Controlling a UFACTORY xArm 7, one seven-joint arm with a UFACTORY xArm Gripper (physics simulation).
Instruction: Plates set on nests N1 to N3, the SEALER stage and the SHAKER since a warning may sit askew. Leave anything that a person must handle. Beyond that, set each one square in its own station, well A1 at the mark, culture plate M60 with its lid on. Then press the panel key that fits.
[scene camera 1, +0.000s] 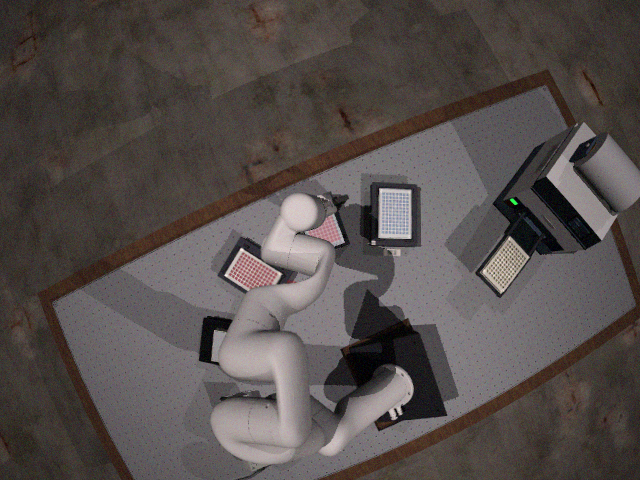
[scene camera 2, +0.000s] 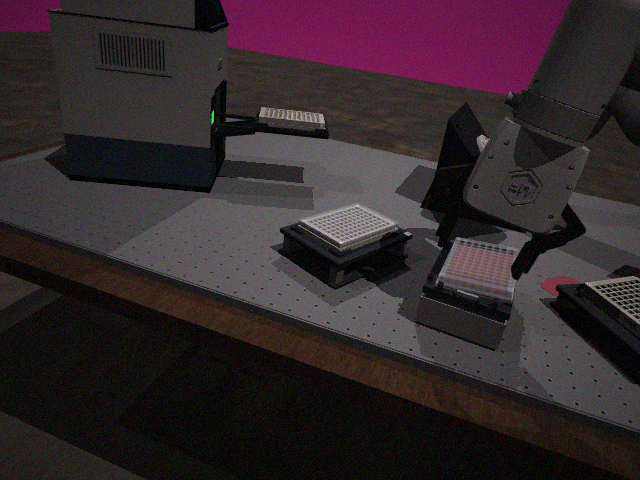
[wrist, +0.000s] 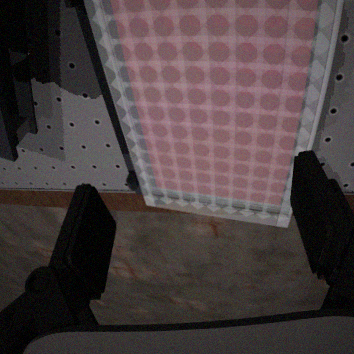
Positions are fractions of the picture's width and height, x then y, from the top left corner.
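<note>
A cream plate (scene camera 1: 0.78, 0.56) is there for me to see, though in the wrist view the plate is out of frame. I also see a black instrument (scene camera 1: 0.83, 0.47). And there is my own gripper (wrist: 0.55, 0.54).
</note>
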